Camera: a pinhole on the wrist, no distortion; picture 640 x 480 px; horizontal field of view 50.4 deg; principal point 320.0 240.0 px. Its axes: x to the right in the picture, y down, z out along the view. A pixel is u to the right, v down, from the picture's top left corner.
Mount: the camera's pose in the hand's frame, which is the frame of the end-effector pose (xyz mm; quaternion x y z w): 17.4 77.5 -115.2 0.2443 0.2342 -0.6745 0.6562
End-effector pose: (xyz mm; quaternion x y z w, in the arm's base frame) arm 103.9 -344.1 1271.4 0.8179 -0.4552 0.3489 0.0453
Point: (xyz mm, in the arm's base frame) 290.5 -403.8 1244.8
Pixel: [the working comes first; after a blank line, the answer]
In the camera's frame: -25.7 79.2 312.1

264 413
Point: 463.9 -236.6 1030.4
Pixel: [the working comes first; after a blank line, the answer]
In the camera's frame: -3.1 -105.7 575.4

316 115
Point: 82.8 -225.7 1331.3
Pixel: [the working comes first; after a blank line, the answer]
In the camera's frame: 104.8 -68.1 103.3

outside the picture
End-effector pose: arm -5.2 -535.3 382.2 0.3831 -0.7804 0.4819 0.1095
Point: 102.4 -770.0 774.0
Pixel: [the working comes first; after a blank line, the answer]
In the camera's frame: 274.7 250.6 397.1

outside the picture
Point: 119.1 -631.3 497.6
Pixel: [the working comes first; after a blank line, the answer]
In the camera's frame: 101.7 15.9 292.9

556 277
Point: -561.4 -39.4 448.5
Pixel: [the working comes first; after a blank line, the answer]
In the camera's frame: -20.7 140.3 -593.3

behind the camera
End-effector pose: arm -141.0 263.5 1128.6 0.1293 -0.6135 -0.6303 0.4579
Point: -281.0 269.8 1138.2
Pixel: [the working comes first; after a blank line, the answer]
In the camera's frame: -45.6 63.1 251.0

196 411
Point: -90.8 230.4 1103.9
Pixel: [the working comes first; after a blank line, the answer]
In the camera's frame: 32.5 -27.7 94.3

554 40
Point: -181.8 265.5 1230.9
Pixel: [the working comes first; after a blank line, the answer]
In the camera's frame: -105.5 45.1 130.4

outside the picture
